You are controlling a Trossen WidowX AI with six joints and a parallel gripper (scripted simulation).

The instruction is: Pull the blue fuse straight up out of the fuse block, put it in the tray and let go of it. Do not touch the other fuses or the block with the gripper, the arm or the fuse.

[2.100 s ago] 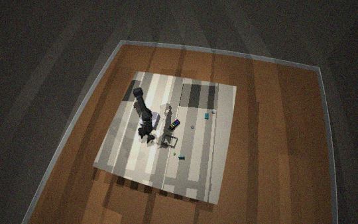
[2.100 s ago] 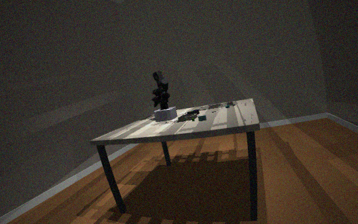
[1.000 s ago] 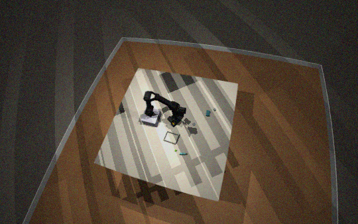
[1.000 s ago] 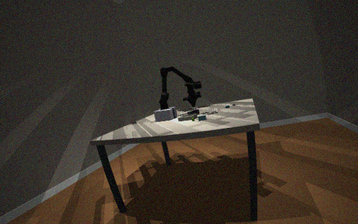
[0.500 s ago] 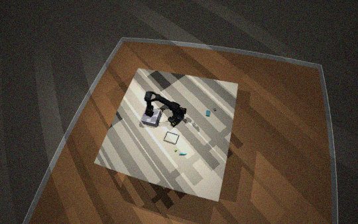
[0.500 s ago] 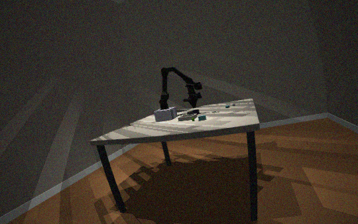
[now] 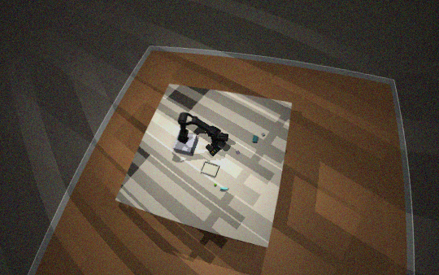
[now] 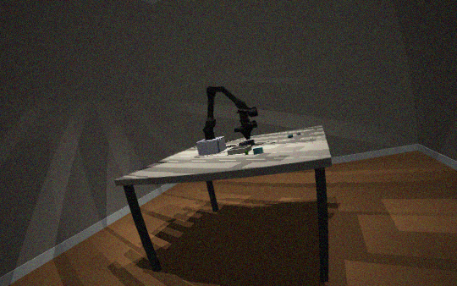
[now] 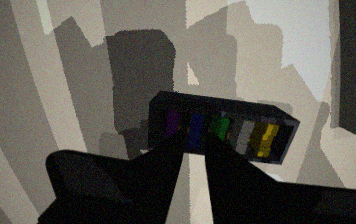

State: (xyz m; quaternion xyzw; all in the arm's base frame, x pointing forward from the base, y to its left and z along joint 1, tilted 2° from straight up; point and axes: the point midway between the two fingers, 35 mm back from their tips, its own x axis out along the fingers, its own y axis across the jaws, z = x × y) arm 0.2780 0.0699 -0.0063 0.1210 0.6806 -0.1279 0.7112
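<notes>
Now: gripper tip 2 cm above the blue fuse. Also, from my gripper tip: shallow dark-rimmed tray: 19 cm to the right, 5 cm below, 2 cm ahead; purple fuse: 2 cm to the left, 2 cm below.
</notes>
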